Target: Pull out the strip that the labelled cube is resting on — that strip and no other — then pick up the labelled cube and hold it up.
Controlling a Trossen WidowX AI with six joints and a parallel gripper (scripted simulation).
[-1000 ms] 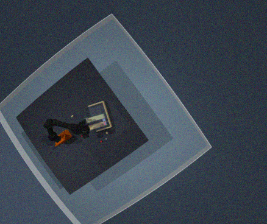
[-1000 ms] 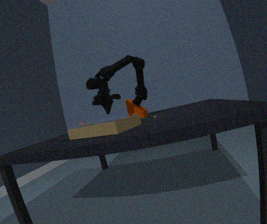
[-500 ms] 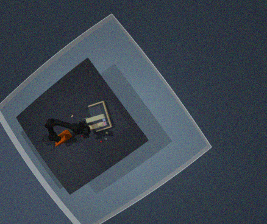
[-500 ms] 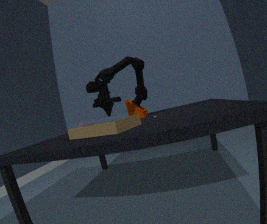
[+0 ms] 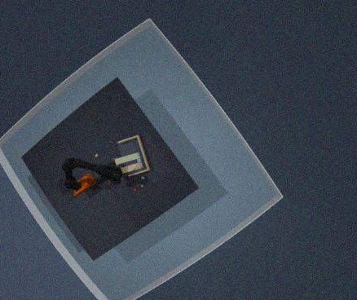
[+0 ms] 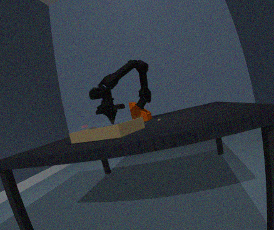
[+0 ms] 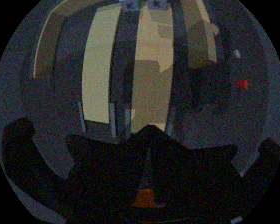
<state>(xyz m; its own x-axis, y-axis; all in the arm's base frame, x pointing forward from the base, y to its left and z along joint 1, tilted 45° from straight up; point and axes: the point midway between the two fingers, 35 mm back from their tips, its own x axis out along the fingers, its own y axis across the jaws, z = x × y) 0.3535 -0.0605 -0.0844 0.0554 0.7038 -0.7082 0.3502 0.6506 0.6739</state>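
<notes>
Now: gripper tip 90 mm short of the tan strip, 40 mm above it and 30 mm to the left of it.
</notes>
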